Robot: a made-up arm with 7 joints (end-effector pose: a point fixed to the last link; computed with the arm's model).
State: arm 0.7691 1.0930 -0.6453 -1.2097 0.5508 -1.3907 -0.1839
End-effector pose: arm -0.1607 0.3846 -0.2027 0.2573 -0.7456 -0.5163 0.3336
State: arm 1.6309 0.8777 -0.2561 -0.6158 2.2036 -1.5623 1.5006
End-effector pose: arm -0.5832 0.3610 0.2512 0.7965 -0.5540 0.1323 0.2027
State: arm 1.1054 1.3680 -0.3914 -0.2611 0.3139 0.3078 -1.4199
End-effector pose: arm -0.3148 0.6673 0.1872 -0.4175 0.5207 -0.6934 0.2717
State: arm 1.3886 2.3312 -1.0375 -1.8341 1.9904 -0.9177 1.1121
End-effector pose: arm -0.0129 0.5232 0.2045 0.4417 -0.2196 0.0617 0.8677
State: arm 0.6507 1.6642 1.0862 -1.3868 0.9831 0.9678 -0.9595
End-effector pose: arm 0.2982 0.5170 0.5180 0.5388 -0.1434 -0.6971 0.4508
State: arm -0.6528 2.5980 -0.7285 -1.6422 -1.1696 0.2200 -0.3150
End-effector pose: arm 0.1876 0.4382 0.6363 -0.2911 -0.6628 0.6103 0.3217
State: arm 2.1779 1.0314 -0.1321 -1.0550 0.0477 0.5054 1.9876
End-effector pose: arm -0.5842 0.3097 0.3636 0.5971 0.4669 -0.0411 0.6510
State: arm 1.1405 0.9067 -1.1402 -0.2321 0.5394 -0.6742 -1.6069
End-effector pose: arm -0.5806 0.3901 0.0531 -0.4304 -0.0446 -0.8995 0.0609
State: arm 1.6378 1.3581 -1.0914 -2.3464 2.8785 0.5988 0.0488
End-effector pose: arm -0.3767 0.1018 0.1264 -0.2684 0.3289 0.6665 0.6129
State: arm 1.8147 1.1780 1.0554 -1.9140 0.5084 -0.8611 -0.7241
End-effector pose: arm -0.0036 0.4866 0.2461 -0.4490 0.3415 0.8242 0.0496
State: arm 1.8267 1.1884 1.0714 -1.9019 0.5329 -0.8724 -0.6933
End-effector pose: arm 0.0011 0.4898 0.2519 -0.4535 0.3542 0.8169 0.0401
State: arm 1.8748 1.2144 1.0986 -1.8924 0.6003 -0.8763 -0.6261
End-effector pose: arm 0.0109 0.4919 0.2609 -0.4548 0.3861 0.8026 0.0027
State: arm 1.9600 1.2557 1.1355 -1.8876 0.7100 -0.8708 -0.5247
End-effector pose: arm 0.0264 0.4923 0.2700 0.4509 -0.4347 -0.7769 0.0644
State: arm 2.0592 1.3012 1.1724 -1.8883 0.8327 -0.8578 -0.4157
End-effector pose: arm 0.0436 0.4914 0.2745 0.4421 -0.4835 -0.7415 0.1447
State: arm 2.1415 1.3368 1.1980 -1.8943 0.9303 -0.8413 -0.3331
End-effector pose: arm 0.0563 0.4897 0.2735 0.4314 -0.5165 -0.7082 0.2133
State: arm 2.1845 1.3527 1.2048 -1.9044 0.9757 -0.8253 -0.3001
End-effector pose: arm 0.0603 0.4874 0.2700 0.4227 -0.5278 -0.6927 0.2509
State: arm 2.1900 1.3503 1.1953 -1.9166 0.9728 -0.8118 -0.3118
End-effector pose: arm 0.0570 0.4845 0.2666 0.4171 -0.5226 -0.6975 0.2578
